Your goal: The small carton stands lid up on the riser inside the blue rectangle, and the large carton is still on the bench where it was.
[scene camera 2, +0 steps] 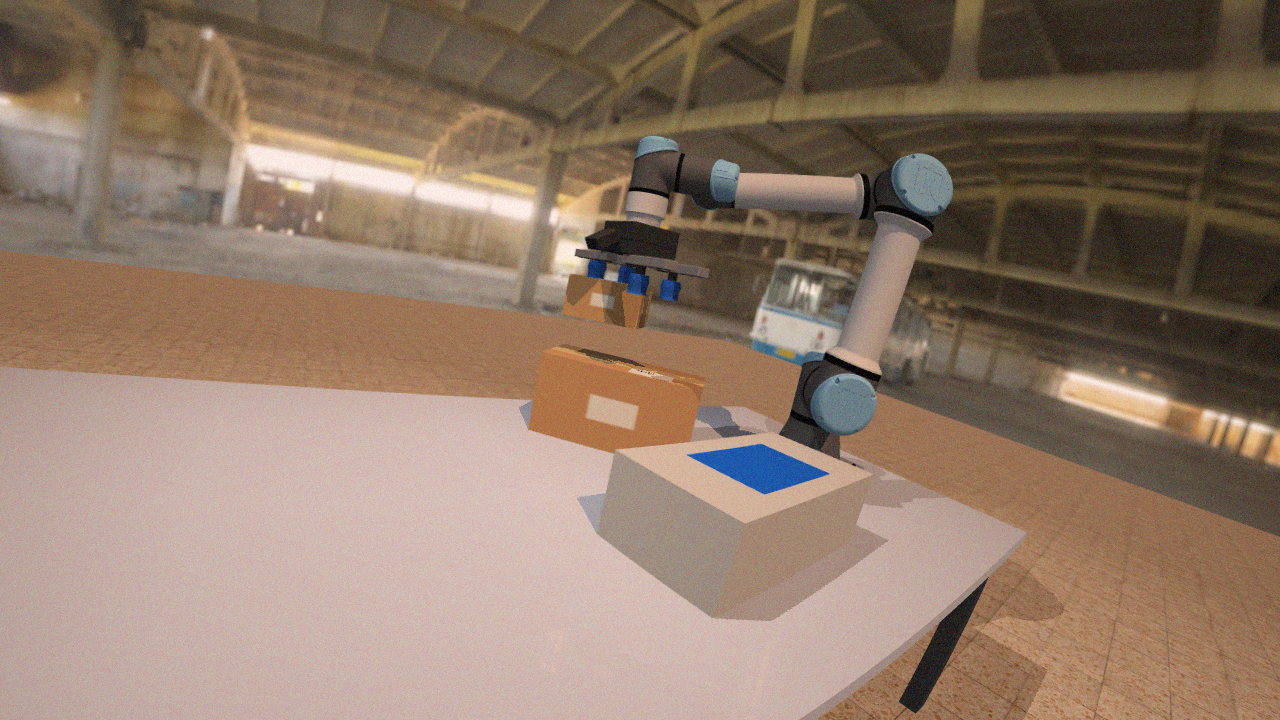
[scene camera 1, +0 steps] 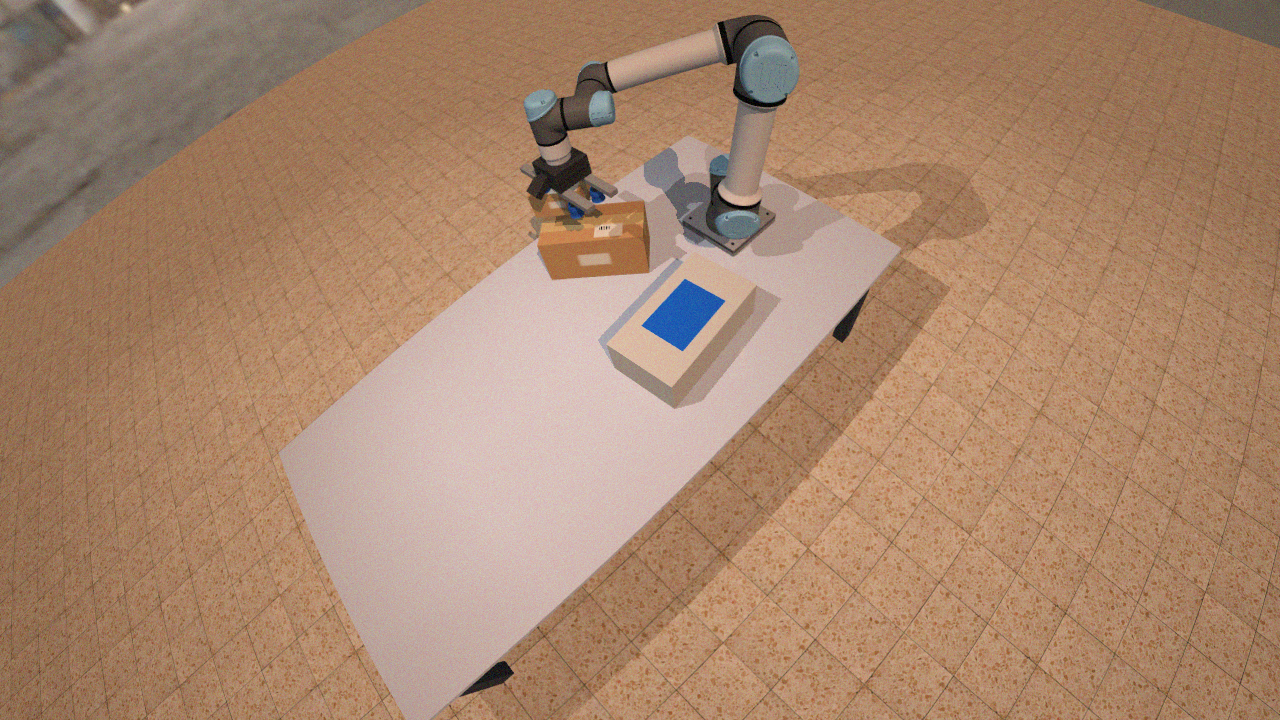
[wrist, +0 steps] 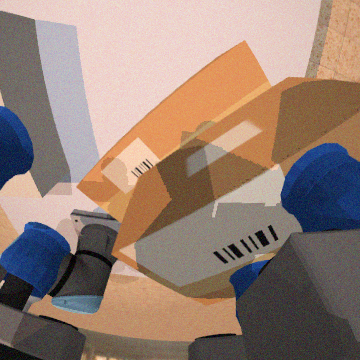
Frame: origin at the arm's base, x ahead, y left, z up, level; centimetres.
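Seen in the pictures: end effector, tool point: [scene camera 2: 629,291] [wrist: 144,215]; arm's base, origin of the base link: [wrist: 102,239].
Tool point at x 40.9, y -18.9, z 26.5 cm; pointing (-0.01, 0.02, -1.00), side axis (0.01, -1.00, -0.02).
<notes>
Offsets run from my tool point to a thing's top centre. Level surfaces: height alone.
The small carton {dz +1.3, dx -0.4, dy -6.9 cm} [scene camera 1: 547,205] [scene camera 2: 586,304] [wrist: 175,240] hangs on my gripper's blue suction cups [scene camera 1: 583,204] [scene camera 2: 631,278], its barcode-labelled top facing the cups. In scene camera 2 a gap shows between it and the large carton. The large brown carton {dz -14.1, dx -4.5, dy -2.0 cm} [scene camera 1: 622,255] [scene camera 2: 563,402] [wrist: 210,90] stands upright on the bench {dz -29.5 cm} [scene camera 1: 492,402] [scene camera 2: 268,537], nearer that camera and lower than the small one. The beige riser {dz -17.5, dx -0.9, dy +38.3 cm} [scene camera 1: 662,362] [scene camera 2: 671,519] carries the blue rectangle {dz -17.5, dx -0.9, dy +38.3 cm} [scene camera 1: 682,313] [scene camera 2: 759,468], with nothing standing on it. Cup contact is partly hidden.
The arm's base [scene camera 1: 738,219] [scene camera 2: 841,402] stands on the bench behind the riser, beside the large carton. The riser lies near one long bench edge. The cartons are near the opposite long edge. The large carton rises beside the riser.
</notes>
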